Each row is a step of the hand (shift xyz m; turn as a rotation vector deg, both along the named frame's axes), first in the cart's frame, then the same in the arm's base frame.
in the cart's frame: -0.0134 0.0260 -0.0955 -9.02 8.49 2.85
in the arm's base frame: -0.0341 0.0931 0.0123 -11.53 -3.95 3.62
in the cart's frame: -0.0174 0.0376 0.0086 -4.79 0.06 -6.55
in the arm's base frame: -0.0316 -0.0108 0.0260 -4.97 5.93 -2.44
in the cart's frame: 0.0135 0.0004 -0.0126 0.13 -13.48 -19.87
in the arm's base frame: 0.0104 0.0141 0.0058 4.09 19.81 -12.94
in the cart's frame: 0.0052 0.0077 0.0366 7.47 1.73 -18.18
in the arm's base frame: 0.0051 -0.0357 0.0110 3.83 18.94 4.01
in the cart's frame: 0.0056 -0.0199 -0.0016 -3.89 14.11 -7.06
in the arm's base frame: 0.0138 0.0024 -0.0153 -10.63 6.47 10.45
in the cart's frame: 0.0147 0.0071 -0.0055 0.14 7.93 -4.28
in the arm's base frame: 0.0092 0.0072 0.0127 -3.95 4.23 6.91
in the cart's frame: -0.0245 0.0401 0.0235 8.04 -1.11 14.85
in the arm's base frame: -0.0373 -0.0265 0.0258 9.23 -13.77 3.40
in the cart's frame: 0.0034 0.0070 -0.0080 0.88 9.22 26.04
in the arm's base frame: -0.0011 0.0083 0.0074 -0.58 -25.79 9.92
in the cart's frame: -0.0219 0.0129 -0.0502 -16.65 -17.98 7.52
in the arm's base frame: -0.0307 0.0471 -0.0010 -5.70 -9.37 -23.17
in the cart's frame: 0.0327 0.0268 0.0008 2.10 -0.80 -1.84
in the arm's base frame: 0.0168 0.0030 0.0387 2.02 2.08 0.15
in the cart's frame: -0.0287 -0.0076 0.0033 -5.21 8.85 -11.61
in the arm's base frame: -0.0215 -0.0067 -0.0196 -9.90 10.86 4.94
